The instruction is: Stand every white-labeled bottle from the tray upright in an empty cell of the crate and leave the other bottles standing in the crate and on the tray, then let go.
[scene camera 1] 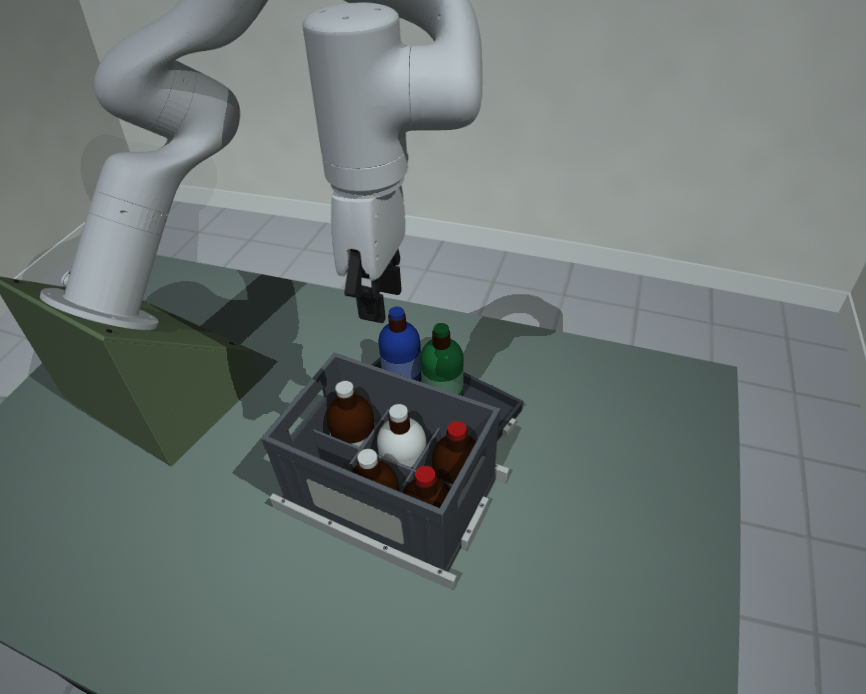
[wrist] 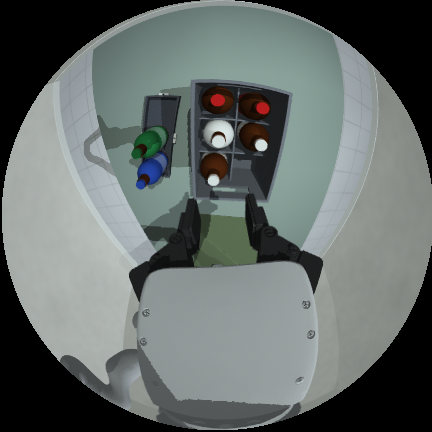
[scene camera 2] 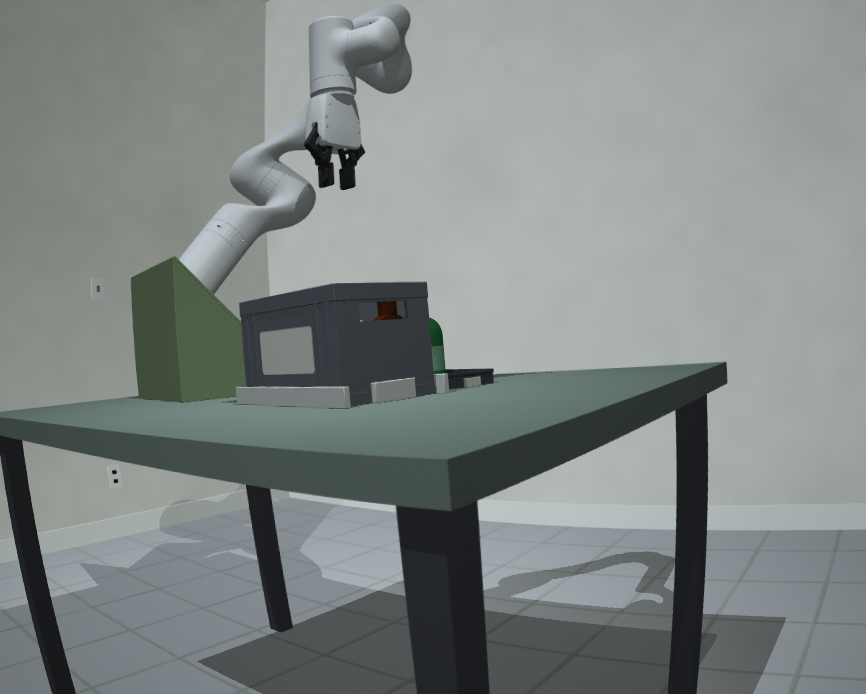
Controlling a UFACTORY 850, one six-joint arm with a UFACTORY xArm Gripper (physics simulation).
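A white-bodied bottle point(scene camera 1: 401, 442) point(wrist: 218, 132) with a white cap stands upright in a middle cell of the dark crate point(scene camera 1: 289, 471) point(scene camera 2: 379, 354) point(wrist: 280, 142). Two brown bottles with white caps point(scene camera 1: 349, 419) point(wrist: 254, 135) and two with red caps point(scene camera 1: 453, 459) point(wrist: 251, 104) stand in other cells. One corner cell, nearest the gripper in the wrist view, is empty. A blue bottle point(scene camera 1: 399, 345) point(wrist: 151, 171) and a green bottle point(scene camera 1: 441, 360) point(scene camera 2: 434, 336) point(wrist: 148, 143) stand on the tray point(scene camera 1: 498, 404) point(wrist: 159, 110). My gripper point(scene camera 1: 372, 300) point(scene camera 2: 336, 177) point(wrist: 221, 207) is open and empty, high above.
Pale bars point(scene camera 1: 361, 536) point(scene camera 2: 292, 396) edge the crate's base, and small pale blocks lie near the tray. The green pedestal point(scene camera 1: 155, 390) point(scene camera 2: 209, 347) bearing the arm stands at the left of the green table point(scene camera 1: 578, 563) point(scene camera 2: 433, 433).
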